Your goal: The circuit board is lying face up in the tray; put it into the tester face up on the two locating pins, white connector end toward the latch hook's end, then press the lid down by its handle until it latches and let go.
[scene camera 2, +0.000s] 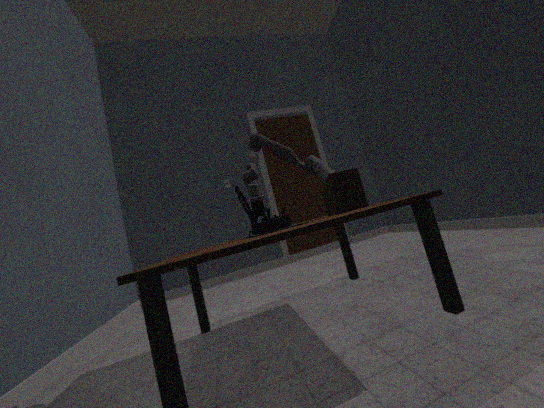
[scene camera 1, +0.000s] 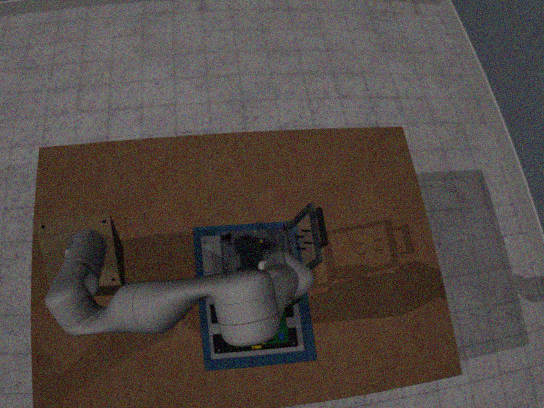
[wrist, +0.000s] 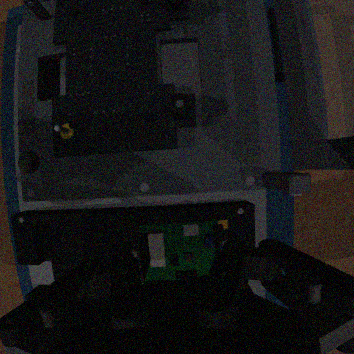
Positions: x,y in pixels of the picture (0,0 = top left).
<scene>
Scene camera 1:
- tester lid: 303,240
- tester plate: 251,250
</scene>
